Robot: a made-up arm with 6 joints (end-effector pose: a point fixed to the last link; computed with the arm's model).
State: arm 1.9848 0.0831 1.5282 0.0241 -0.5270 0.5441
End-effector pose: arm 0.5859 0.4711 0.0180 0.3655 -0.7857 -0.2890 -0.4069
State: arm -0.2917 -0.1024 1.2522 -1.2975 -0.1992 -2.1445
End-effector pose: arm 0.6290 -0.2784 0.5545 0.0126 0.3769 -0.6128 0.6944
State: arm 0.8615 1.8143 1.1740 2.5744 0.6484 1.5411
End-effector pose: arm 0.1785 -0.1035 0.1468 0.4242 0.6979 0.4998 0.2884
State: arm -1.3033 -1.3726 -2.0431 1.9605 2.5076 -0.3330
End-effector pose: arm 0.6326 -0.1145 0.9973 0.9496 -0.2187 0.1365 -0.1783
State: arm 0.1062 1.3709 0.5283 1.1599 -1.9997 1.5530
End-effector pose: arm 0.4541 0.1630 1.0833 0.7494 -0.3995 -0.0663 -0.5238
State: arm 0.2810 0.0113 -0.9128 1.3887 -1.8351 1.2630
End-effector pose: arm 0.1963 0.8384 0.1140 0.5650 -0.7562 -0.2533 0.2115
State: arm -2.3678 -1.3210 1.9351 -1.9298 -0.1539 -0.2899
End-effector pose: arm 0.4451 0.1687 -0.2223 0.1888 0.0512 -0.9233 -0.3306
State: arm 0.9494 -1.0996 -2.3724 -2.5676 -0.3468 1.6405
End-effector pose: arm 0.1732 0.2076 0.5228 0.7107 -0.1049 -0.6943 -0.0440
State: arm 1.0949 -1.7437 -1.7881 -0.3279 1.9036 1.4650
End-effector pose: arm -0.0758 -0.3243 -0.0695 0.4010 0.8607 0.0722 -0.3051
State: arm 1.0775 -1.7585 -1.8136 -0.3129 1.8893 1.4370
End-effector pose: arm -0.0795 -0.3048 -0.0897 0.3762 0.8715 0.0810 -0.3041
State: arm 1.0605 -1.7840 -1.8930 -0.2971 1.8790 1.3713
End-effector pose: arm -0.0921 -0.2622 -0.1237 0.3203 0.8895 0.1058 -0.3083
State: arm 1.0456 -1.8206 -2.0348 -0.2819 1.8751 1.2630
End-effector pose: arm -0.1121 -0.1892 -0.1651 0.2282 0.9103 0.1490 -0.3114
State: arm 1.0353 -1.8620 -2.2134 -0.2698 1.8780 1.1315
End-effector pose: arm -0.1312 -0.0957 -0.1973 0.1166 0.9241 0.2022 -0.3026
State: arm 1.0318 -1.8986 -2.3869 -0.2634 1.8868 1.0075
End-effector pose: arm -0.1431 -0.0065 -0.2116 0.0137 0.9259 0.2525 -0.2806
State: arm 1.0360 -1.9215 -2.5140 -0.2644 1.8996 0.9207
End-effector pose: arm -0.1490 0.0530 -0.2132 0.0556 -0.9202 -0.2890 0.2581
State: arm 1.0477 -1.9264 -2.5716 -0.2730 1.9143 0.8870
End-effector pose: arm -0.1535 0.0710 -0.2119 0.0811 -0.9146 -0.3071 0.2502
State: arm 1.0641 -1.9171 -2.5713 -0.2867 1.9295 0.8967
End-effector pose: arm -0.1585 0.0560 -0.2110 0.0726 -0.9120 -0.3101 0.2586
